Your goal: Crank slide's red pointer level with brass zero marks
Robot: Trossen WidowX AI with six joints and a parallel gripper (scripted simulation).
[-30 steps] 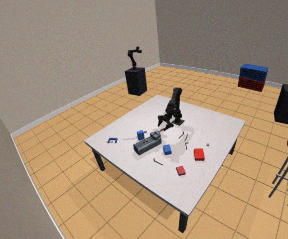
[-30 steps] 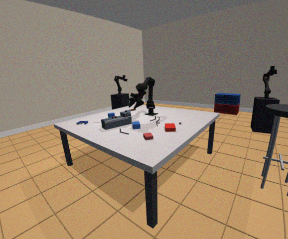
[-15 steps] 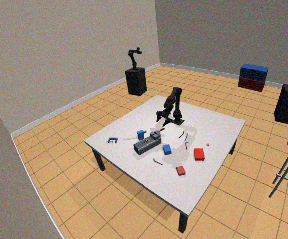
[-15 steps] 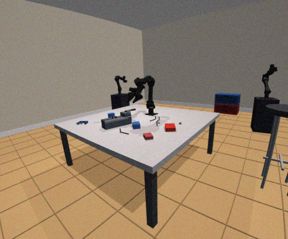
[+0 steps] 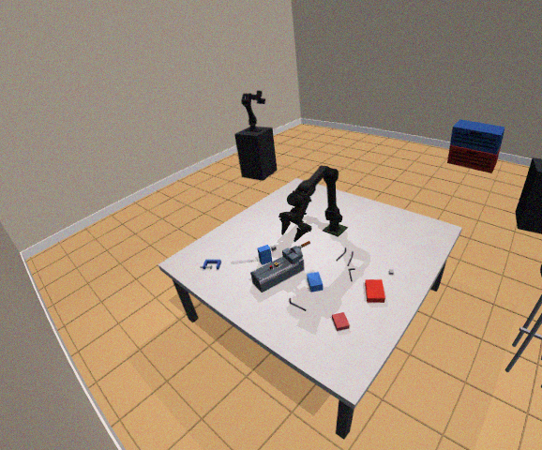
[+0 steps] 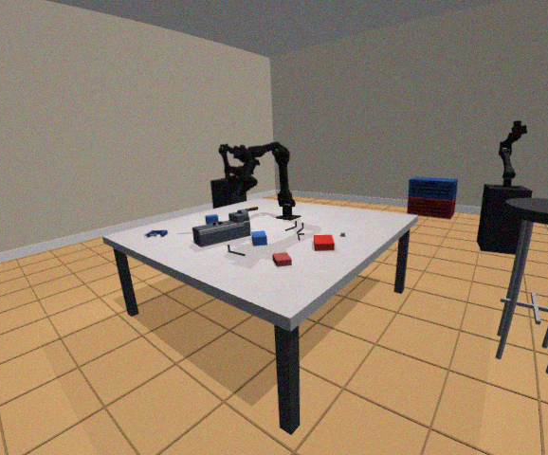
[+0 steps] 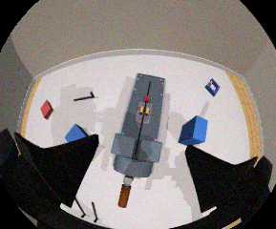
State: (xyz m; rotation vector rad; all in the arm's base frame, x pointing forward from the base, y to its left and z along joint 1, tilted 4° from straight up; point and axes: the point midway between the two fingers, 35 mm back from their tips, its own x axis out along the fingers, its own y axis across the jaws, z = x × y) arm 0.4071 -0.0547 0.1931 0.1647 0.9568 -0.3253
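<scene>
The brown crank handle is 8 cm behind my gripper tip, 5 cm to the left of it and 8 cm below it. The rest, counted from my gripper tip: red pointer 11 cm ahead, 4 cm to the right, 12 cm below.
</scene>
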